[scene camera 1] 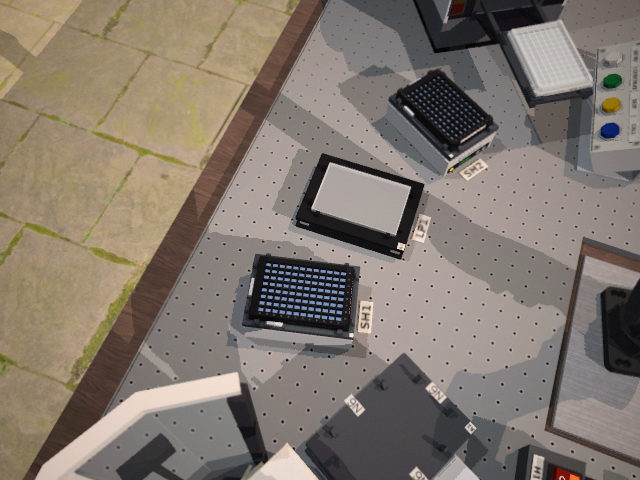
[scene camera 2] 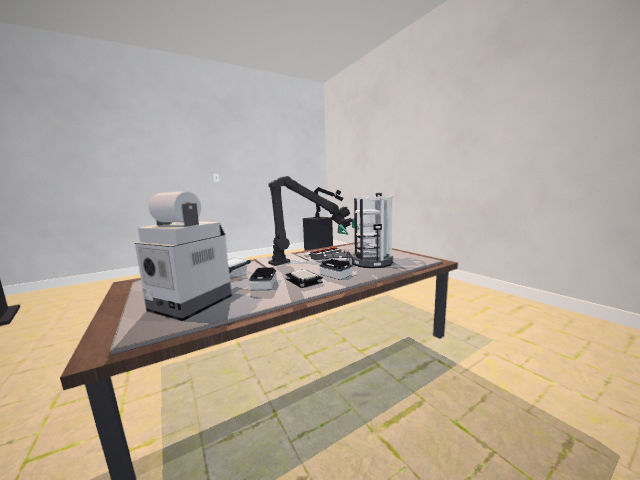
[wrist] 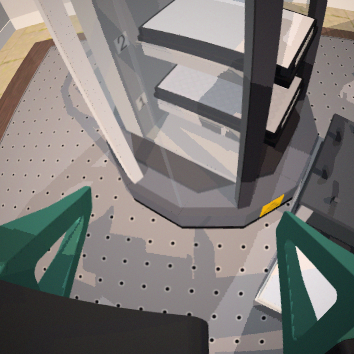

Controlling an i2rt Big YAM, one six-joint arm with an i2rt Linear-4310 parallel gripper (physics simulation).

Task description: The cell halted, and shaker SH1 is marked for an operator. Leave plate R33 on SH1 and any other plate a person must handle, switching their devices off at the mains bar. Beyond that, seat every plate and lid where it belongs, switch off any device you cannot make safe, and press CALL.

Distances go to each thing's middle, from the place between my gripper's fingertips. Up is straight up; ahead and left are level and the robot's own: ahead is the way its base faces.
Right now my hand is 17 cm short of the plate hotel (scene camera 1: 212, 421), 4 cm below it and 3 cm to the left of it. The rest, counted from my hand: grey lid (scene camera 1: 366, 200): 52 cm to the right, 14 cm below, 12 cm ahead; then shaker SH1 (scene camera 1: 255, 328): 35 cm to the right, 16 cm ahead, 14 cm below; then white plate (scene camera 1: 548, 56): 78 cm to the right, 12 cm behind, 6 cm below.
